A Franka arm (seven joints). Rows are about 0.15 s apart.
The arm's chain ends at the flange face. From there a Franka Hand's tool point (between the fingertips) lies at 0.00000 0.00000 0.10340 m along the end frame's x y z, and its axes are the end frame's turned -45 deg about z.
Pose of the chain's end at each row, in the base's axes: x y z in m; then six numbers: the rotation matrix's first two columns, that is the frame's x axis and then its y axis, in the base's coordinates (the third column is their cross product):
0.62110 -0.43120 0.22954 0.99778 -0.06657 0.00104 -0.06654 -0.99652 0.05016
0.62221 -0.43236 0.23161 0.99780 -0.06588 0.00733 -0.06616 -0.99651 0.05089
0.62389 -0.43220 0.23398 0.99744 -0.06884 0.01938 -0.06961 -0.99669 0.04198
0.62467 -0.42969 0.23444 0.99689 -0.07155 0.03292 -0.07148 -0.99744 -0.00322
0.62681 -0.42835 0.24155 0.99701 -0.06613 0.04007 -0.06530 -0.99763 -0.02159
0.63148 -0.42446 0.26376 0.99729 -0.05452 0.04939 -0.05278 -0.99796 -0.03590
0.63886 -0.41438 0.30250 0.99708 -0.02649 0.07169 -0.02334 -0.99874 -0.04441
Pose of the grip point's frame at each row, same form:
0.62086 -0.43638 0.12627 0.75259 0.65757 -0.03473 0.65849 -0.75172 0.03620
0.62262 -0.43766 0.12835 0.75233 0.65805 -0.03080 0.65877 -0.75122 0.04117
0.62559 -0.43667 0.13069 0.75452 0.65609 -0.01598 0.65607 -0.75344 0.04339
0.62809 -0.42960 0.13110 0.75545 0.65470 0.02555 0.65436 -0.75589 0.02100
0.63109 -0.42639 0.13826 0.75117 0.65867 0.04360 0.65882 -0.75219 0.01307
0.63678 -0.42103 0.16055 0.74251 0.66711 0.06031 0.66787 -0.74422 0.00954
0.64639 -0.40997 0.19947 0.72155 0.68748 0.08210 0.68854 -0.72495 0.01929

